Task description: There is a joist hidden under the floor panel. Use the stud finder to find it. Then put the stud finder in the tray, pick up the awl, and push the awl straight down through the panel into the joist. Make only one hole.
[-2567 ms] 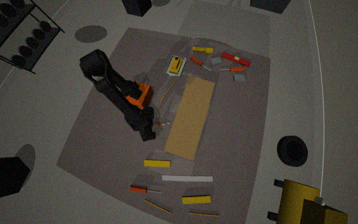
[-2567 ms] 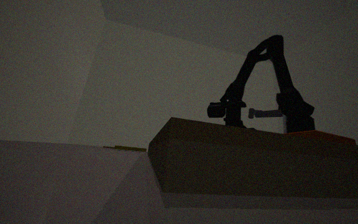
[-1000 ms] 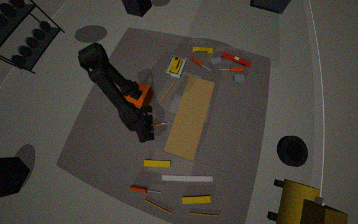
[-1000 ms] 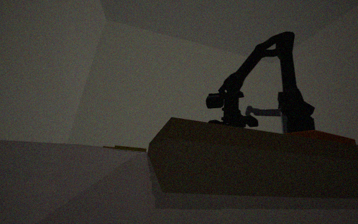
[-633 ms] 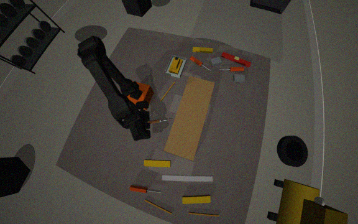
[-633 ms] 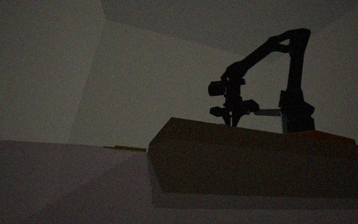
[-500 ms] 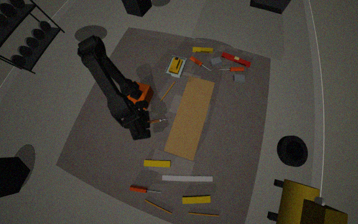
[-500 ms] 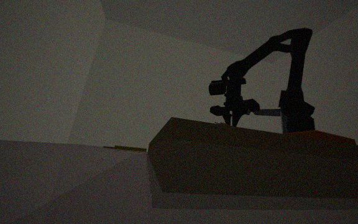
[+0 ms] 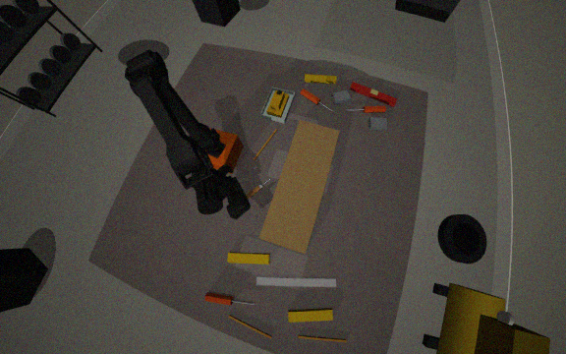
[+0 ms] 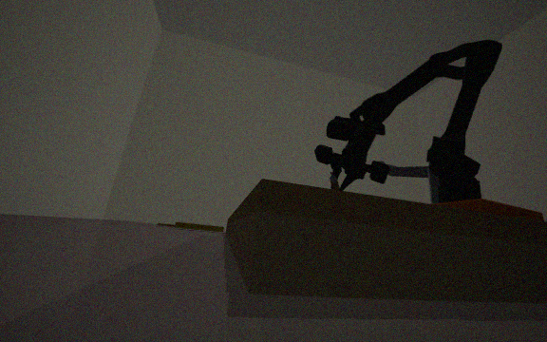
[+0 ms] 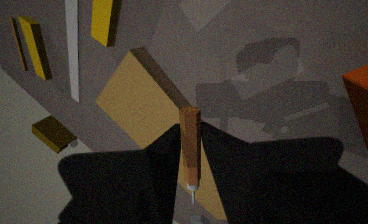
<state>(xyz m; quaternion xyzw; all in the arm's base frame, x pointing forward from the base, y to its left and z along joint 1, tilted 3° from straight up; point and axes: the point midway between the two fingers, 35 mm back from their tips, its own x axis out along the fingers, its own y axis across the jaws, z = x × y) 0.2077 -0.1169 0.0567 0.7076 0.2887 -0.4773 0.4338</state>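
The awl is 20 mm ahead of my gripper tip, 50 mm to the left of it and 10 mm above it. Also, from my gripper tip: pale tray (120 mm behind, 460 mm to the left, 120 mm below); yellow stud finder (120 mm behind, 470 mm to the left, 90 mm below); white strip (280 mm ahead, 190 mm to the right, 130 mm below).
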